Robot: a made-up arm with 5 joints.
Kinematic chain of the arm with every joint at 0, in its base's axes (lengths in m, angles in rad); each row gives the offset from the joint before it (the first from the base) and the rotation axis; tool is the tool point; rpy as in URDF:
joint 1: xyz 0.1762 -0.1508 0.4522 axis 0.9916 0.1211 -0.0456
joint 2: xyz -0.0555 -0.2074 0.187 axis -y
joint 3: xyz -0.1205 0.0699 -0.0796 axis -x
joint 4: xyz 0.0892 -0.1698 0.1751 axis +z
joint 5: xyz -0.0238 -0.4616 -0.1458 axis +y
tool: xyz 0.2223 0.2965 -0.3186 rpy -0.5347 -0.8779 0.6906
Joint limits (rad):
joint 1: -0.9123..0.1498
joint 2: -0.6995..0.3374
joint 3: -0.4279..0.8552
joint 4: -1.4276..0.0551
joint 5: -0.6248..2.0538
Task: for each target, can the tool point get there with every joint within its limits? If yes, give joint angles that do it. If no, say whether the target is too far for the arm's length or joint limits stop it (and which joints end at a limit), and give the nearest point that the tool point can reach.
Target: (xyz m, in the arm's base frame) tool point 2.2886 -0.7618 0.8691
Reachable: no: too far | nearest point 0.5240 -0.4758 0.6536 | short by 1.801 m
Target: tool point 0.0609 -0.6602 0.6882
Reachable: yes | joints -0.7440 0.1651 0.3150 -0.6446 0.5466
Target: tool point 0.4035 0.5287 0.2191
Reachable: no: joint limits stop it (at a limit: joint 1, joint 2, joint 3, joint 4) | nearest point 0.0004 -0.0868 0.2842 | short by 0.739 m
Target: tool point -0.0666 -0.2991 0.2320
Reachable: yes | joints -0.1563 0.2162 -0.1389 -1.1613 1.2028
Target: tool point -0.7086 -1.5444 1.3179
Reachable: no: too far | nearest point -0.2160 -0.6998 0.8332 | short by 1.091 m
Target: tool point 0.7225 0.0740 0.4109
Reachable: no: joint limits stop it (at a limit: joint 1, joint 2, joint 3, joint 4) | nearest point 0.5146 -0.3889 0.7252 | short by 0.597 m
